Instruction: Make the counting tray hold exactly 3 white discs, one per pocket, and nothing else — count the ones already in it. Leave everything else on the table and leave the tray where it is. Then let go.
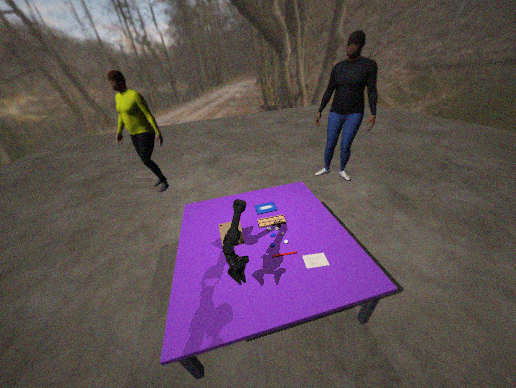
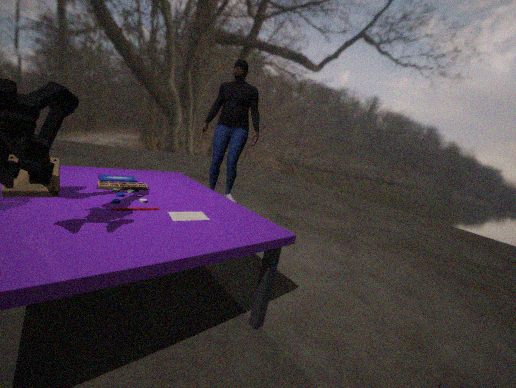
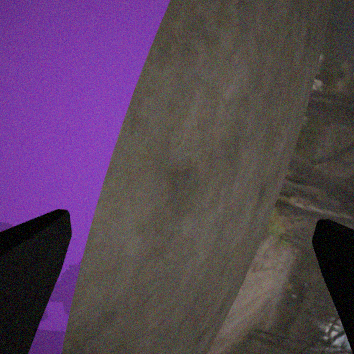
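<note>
The wooden counting tray (image 1: pixel 265 225) (image 2: pixel 122 187) sits toward the back of the purple table; its pockets are too small to read, so I cannot count its discs. A white disc (image 1: pixel 286 241) (image 2: pixel 143 200) lies loose in front of the tray. Small pale discs, some in shadow, lie close to its front edge. A blue disc (image 1: pixel 273 235) (image 2: pixel 120 194) and another blue disc (image 1: pixel 272 245) (image 2: pixel 116 201) lie nearby. My gripper (image 1: pixel 241 281) (image 3: pixel 196 229) is open and empty, above the table, left of and nearer the front than the discs.
A red stick (image 1: pixel 284 254) (image 2: pixel 137 209) lies in front of the discs. A cream square (image 1: pixel 315 260) (image 2: pixel 189 216) lies to its right. A blue rectangular item (image 1: pixel 259 210) (image 2: pixel 117 178) lies behind the tray. A tan board (image 1: pixel 226 234) is by the arm. Two people stand beyond the table.
</note>
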